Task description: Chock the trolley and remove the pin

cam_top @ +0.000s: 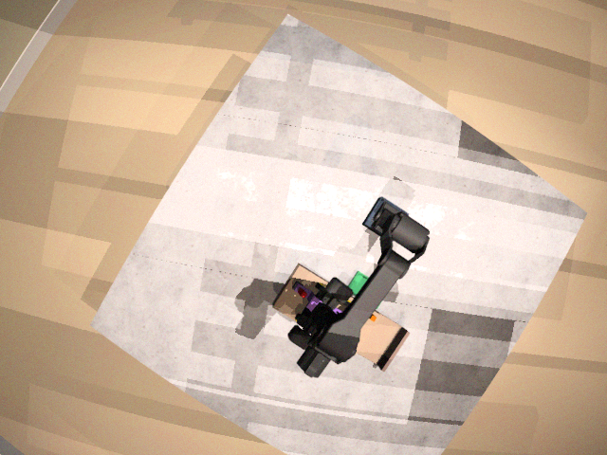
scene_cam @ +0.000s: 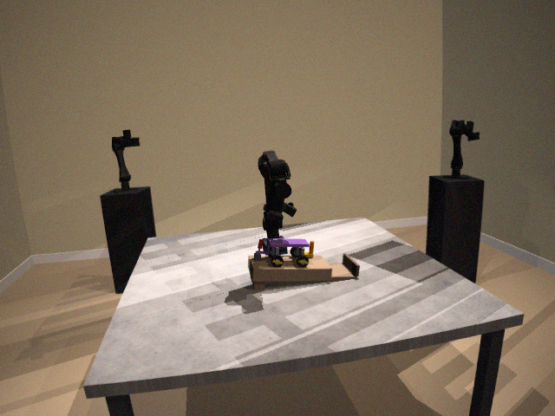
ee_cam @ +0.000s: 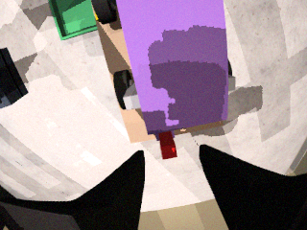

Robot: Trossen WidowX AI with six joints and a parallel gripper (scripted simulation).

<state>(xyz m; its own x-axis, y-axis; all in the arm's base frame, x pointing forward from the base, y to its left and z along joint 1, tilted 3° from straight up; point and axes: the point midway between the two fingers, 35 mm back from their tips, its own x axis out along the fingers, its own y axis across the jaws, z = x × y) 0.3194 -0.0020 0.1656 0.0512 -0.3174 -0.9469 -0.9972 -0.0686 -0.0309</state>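
My gripper tip is 40 mm to the left of the red-headed stop pin and 60 mm above it. The rest, counted from my gripper tip: yellow chock: 70 mm behind, 150 mm to the left, 110 mm below; then tan ramp: 10 mm ahead, 70 mm to the left, 140 mm below; then purple trolley: 10 mm ahead, 70 mm to the left, 80 mm below.
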